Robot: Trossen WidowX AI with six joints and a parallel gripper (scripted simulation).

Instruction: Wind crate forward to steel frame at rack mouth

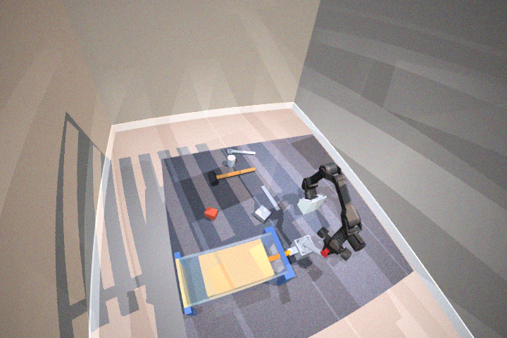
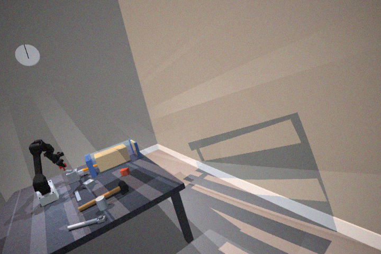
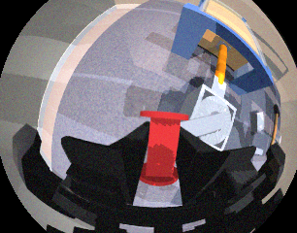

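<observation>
The winch handle is 40 mm to the right of my gripper tip, 30 mm below it and 10 mm ahead of it. The rest, counted from my gripper tip: red knob 10 mm behind; then blue frame 200 mm ahead, 100 mm to the right, 30 mm below; then winch 100 mm below, 90 mm to the right, 30 mm ahead.
</observation>
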